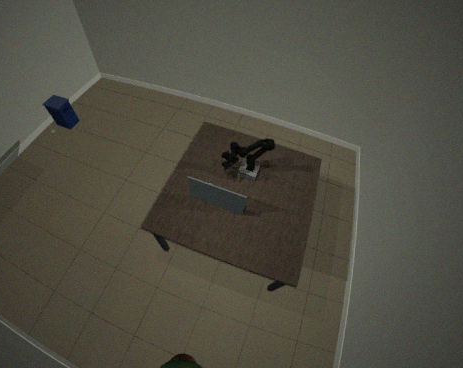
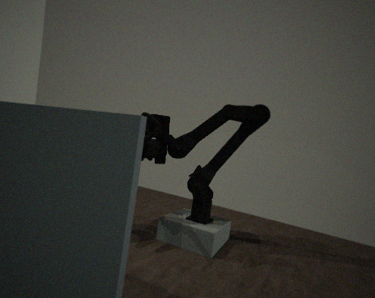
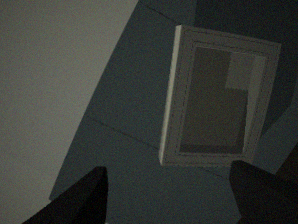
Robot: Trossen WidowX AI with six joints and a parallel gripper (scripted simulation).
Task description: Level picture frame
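Now: gripper tip 190 mm short of the grey picture frame, 10 mm to the left of it and 90 mm above it. The rest, counted from my gripper tip: blue-grey wall panel: 200 mm ahead, 100 mm below.
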